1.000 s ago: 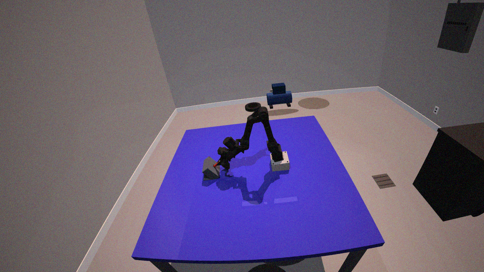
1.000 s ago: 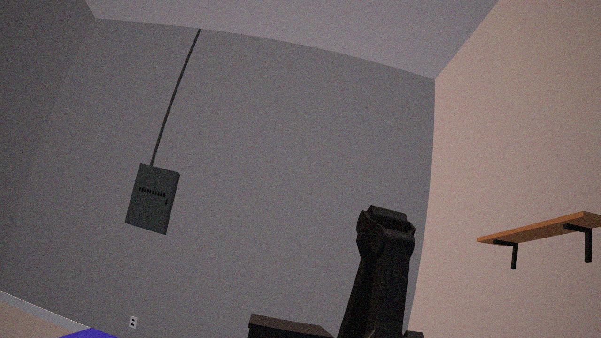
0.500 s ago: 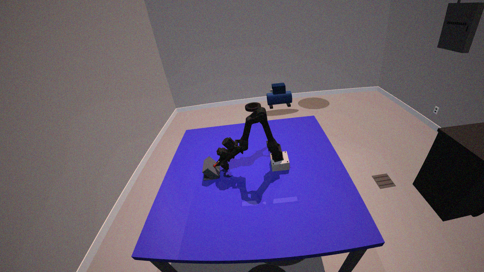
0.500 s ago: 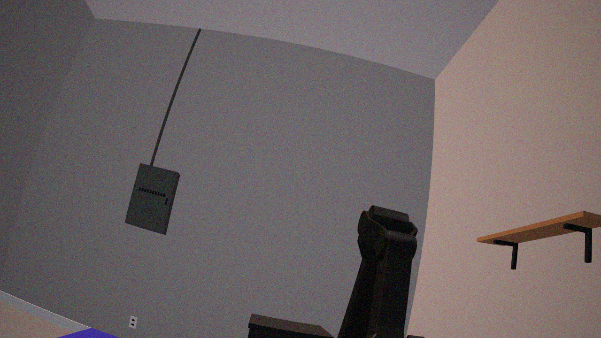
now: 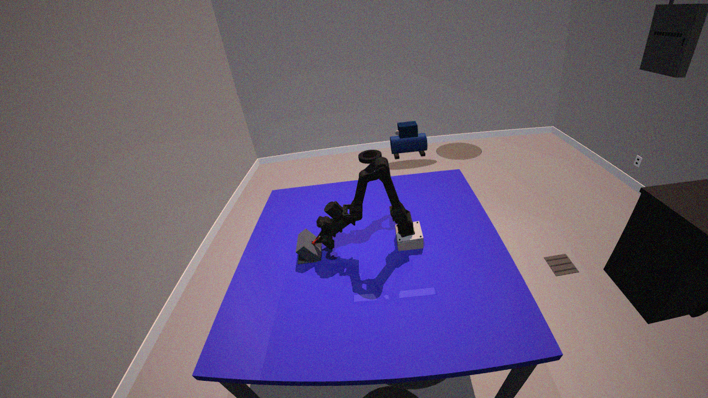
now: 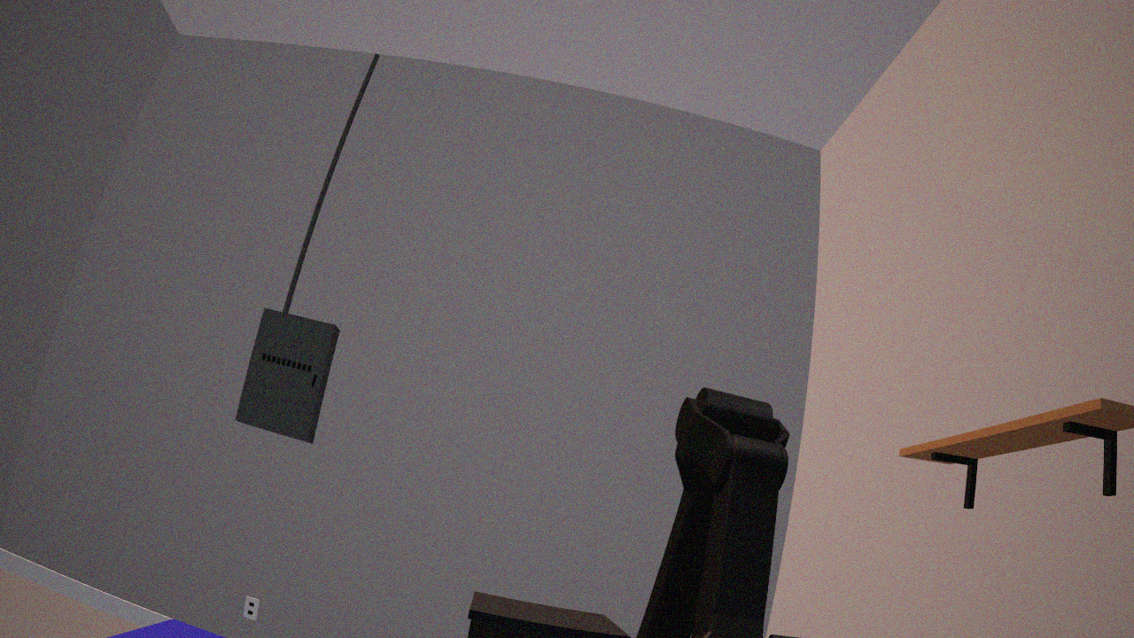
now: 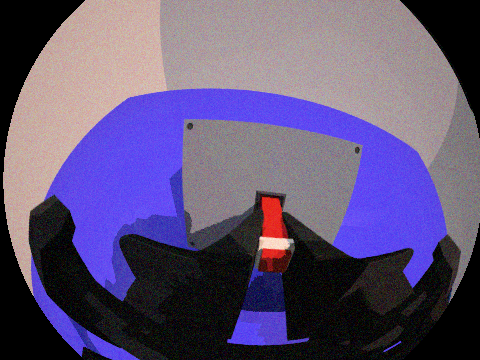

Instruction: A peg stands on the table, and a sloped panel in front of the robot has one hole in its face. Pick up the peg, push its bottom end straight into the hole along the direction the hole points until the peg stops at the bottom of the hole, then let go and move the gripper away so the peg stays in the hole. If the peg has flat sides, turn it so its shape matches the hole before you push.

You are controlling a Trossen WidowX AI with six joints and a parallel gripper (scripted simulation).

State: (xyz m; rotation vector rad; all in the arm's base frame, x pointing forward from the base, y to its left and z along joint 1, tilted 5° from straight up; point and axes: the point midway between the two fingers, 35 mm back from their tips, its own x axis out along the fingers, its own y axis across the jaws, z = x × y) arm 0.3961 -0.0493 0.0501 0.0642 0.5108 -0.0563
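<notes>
Right now the red peg is 1 cm behind my gripper tip and 1 cm above it. Round my gripper tip: grey sloped panel (4 cm ahead, 2 cm below).
</notes>
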